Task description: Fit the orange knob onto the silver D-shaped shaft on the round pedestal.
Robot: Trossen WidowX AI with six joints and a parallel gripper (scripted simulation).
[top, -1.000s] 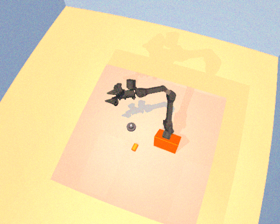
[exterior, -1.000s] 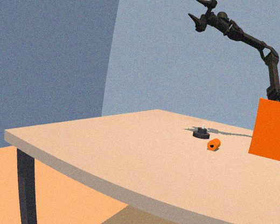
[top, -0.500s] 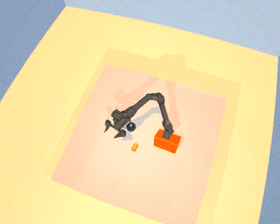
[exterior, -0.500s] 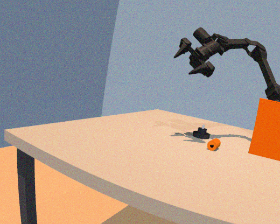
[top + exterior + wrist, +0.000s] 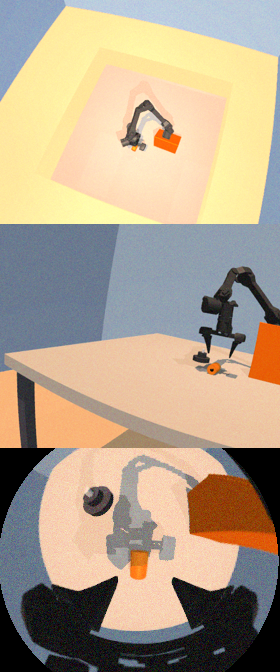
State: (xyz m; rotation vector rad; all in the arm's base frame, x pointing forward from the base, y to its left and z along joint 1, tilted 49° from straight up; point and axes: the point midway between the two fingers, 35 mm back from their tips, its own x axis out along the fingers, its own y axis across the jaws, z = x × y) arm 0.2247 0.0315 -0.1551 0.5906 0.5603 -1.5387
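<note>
My gripper tip is now 60 mm above the orange knob, 20 mm to the left of it and 10 mm short of it. The rest, counted from my gripper tip: dark round pedestal: 180 mm to the right, 120 mm ahead, 50 mm below.
</note>
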